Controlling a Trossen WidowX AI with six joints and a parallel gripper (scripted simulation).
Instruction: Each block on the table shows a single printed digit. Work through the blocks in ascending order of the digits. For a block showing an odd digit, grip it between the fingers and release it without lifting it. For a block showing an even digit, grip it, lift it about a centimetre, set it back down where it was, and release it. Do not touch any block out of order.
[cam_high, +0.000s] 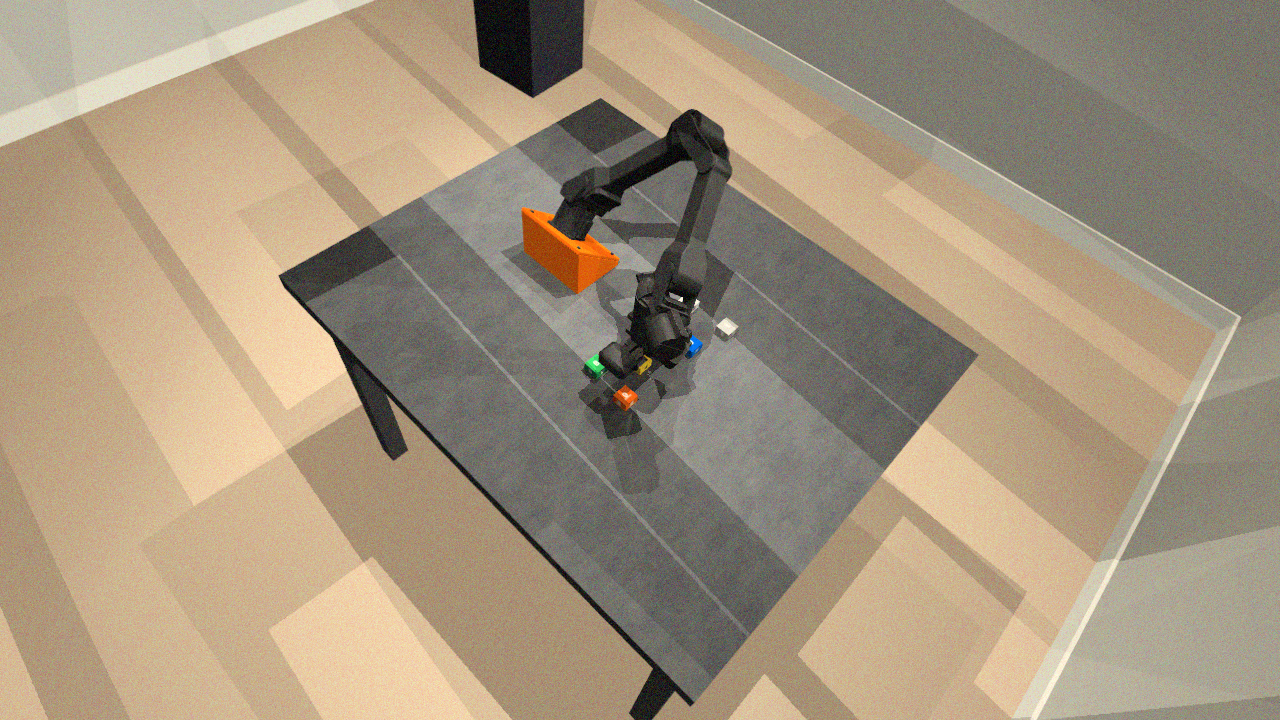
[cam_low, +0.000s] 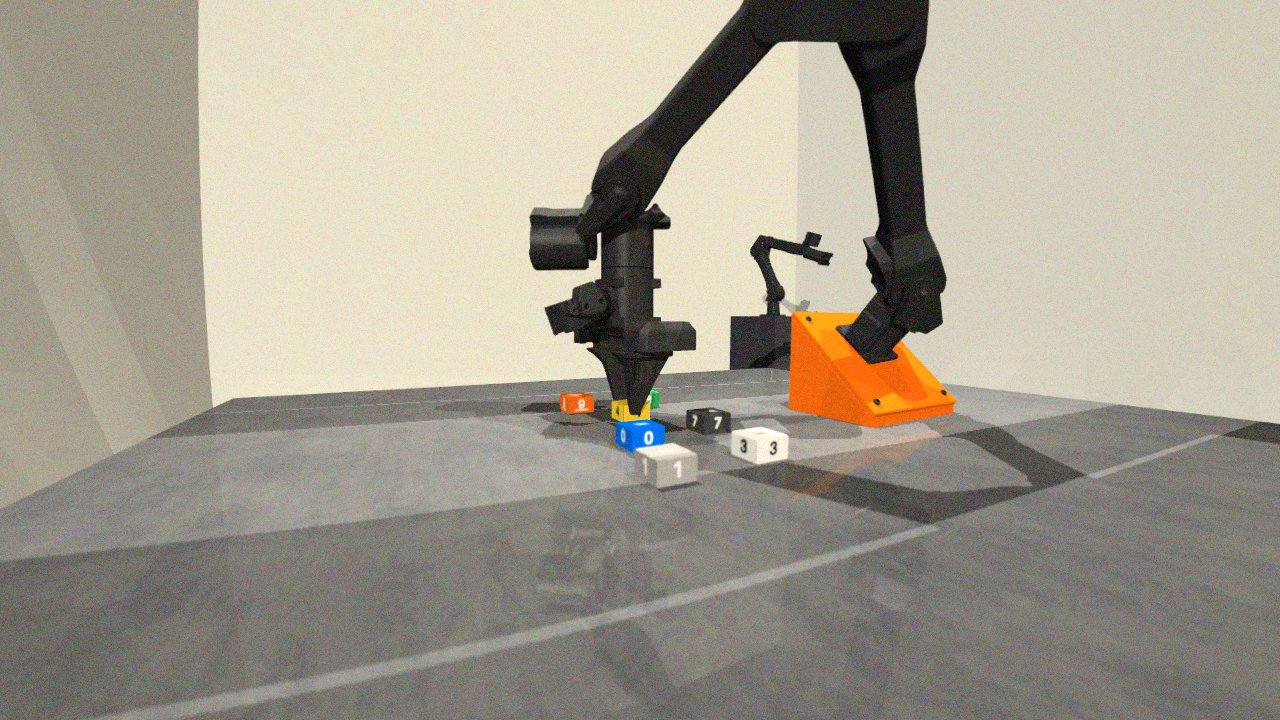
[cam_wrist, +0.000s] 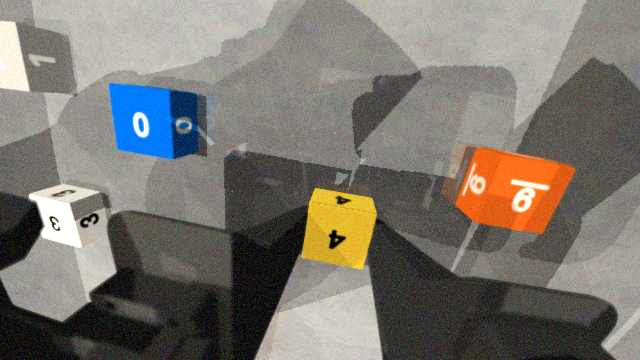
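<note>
Now: gripper tip right at the yellow 4 block. From my gripper tip the other things lie so: orange block (80 mm to the right, 30 mm ahead); then black 7 block (80 mm to the left, 40 mm behind); then green block (60 mm to the right, 60 mm behind).
</note>
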